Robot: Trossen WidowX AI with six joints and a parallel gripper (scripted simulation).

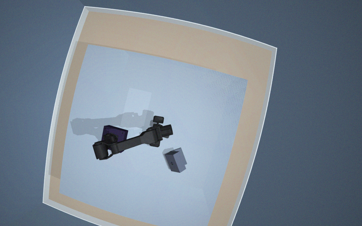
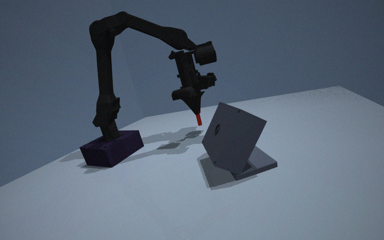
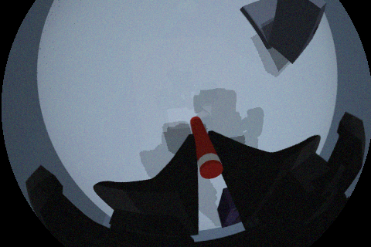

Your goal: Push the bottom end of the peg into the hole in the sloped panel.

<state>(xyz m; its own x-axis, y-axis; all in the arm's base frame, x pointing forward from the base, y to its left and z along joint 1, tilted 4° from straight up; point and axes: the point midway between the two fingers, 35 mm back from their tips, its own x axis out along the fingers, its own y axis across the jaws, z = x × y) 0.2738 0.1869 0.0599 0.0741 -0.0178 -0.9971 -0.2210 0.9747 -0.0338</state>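
My gripper tip is now 18 cm short of the panel, 16 cm to the left of it and 1 cm above it. Also, from my gripper tip: red round peg: 2 cm above; flat grey foot plate: 20 cm ahead, 15 cm to the right, 7 cm below.
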